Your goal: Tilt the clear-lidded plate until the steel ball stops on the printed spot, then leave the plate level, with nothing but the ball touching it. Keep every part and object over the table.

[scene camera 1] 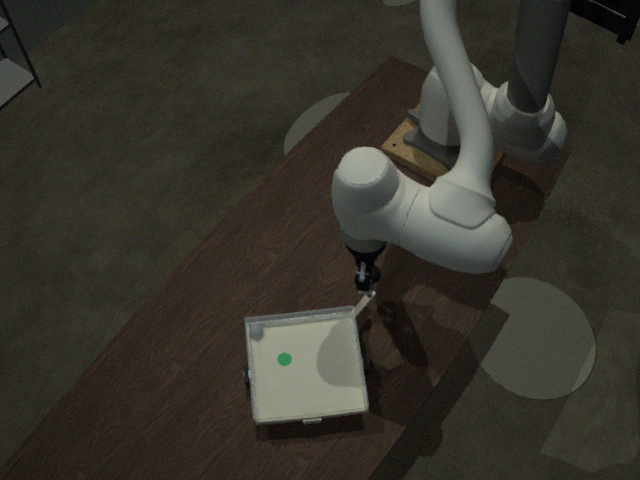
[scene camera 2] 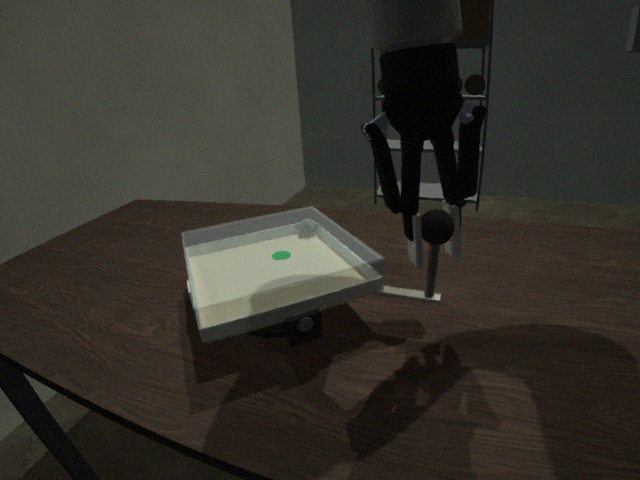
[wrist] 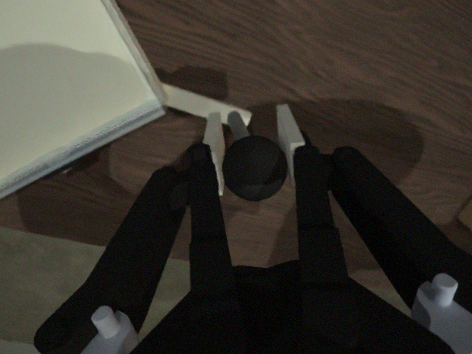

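The clear-lidded plate (scene camera 1: 310, 395) (scene camera 2: 232, 284) (wrist: 45, 95) looks slightly tilted on its dark mount; the exact slope is hard to tell. The steel ball (scene camera 1: 255, 330) (scene camera 2: 307, 227) lies in its upper-left corner in scene camera 1, the far corner in scene camera 2. The green printed spot (scene camera 1: 284, 359) (scene camera 2: 281, 255) is bare, diagonally inward from the ball. A pale bar (scene camera 1: 364, 303) (scene camera 2: 408, 293) (wrist: 195, 104) runs out from the plate and carries a stem with a black round knob (scene camera 2: 437, 227) (wrist: 255, 168). My gripper (scene camera 1: 364, 290) (scene camera 2: 434, 241) (wrist: 249, 126) is shut on this knob, fingers pointing down.
The plate's dark mount (scene camera 2: 303, 326) stands on the brown wooden table (scene camera 1: 222, 289) (scene camera 2: 93, 320) (wrist: 350, 55). The arm's wooden base board (scene camera 1: 413, 157) is at the table's far end in scene camera 1. A shelf rack (scene camera 2: 373, 155) stands beyond the table.
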